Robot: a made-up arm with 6 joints. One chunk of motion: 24 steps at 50 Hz.
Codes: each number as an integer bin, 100 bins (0 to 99) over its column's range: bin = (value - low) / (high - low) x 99, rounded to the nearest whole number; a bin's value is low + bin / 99 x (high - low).
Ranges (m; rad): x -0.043..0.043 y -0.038..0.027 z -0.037..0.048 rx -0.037..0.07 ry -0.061..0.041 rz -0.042..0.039
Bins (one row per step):
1: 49 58 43 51 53 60
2: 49 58 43 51 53 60
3: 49 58 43 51 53 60
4: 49 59 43 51 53 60
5: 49 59 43 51 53 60
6: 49 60 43 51 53 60
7: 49 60 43 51 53 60
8: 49 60 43 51 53 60
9: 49 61 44 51 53 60
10: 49 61 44 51 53 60
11: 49 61 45 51 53 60
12: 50 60 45 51 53 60
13: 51 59 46 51 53 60
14: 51 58 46 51 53 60
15: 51 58 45 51 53 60
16: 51 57 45 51 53 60
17: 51 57 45 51 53 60
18: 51 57 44 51 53 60
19: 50 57 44 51 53 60
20: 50 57 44 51 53 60
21: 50 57 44 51 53 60
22: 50 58 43 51 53 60
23: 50 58 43 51 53 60
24: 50 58 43 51 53 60
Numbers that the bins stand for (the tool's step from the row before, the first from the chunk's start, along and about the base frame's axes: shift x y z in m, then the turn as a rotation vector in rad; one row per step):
1: -0.00043 0.00008 -0.00008 0.01812 -0.00639 0.00709
2: -0.00043 0.00008 -0.00008 0.01812 -0.00639 0.00709
3: -0.00043 0.00008 -0.00008 0.01812 -0.00639 0.00709
4: -0.00043 0.00074 -0.00008 0.01812 -0.00639 0.00709
5: -0.00043 0.00074 -0.00008 0.01812 -0.00639 0.00709
6: -0.00043 0.00139 -0.00008 0.01812 -0.00639 0.00709
7: -0.00043 0.00139 -0.00008 0.01812 -0.00639 0.00709
8: -0.00043 0.00139 -0.00008 0.01812 -0.00639 0.00709
9: -0.00043 0.00205 0.00078 0.01812 -0.00639 0.00709
10: -0.00043 0.00205 0.00078 0.01812 -0.00639 0.00709
11: -0.00043 0.00205 0.00164 0.01812 -0.00639 0.00709
12: 0.00043 0.00139 0.00164 0.01812 -0.00639 0.00709
13: 0.00130 0.00074 0.00249 0.01812 -0.00639 0.00709
14: 0.00130 0.00008 0.00249 0.01812 -0.00639 0.00709
15: 0.00130 0.00008 0.00164 0.01812 -0.00639 0.00709
16: 0.00130 -0.00058 0.00164 0.01812 -0.00639 0.00709
17: 0.00130 -0.00058 0.00164 0.01812 -0.00639 0.00709
18: 0.00130 -0.00058 0.00078 0.01812 -0.00639 0.00709
19: 0.00043 -0.00058 0.00078 0.01812 -0.00639 0.00709
20: 0.00043 -0.00058 0.00078 0.01812 -0.00639 0.00709
21: 0.00043 -0.00058 0.00078 0.01812 -0.00639 0.00709
22: 0.00043 0.00008 -0.00008 0.01812 -0.00639 0.00709
23: 0.00043 0.00008 -0.00008 0.01812 -0.00639 0.00709
24: 0.00043 0.00008 -0.00008 0.01812 -0.00639 0.00709

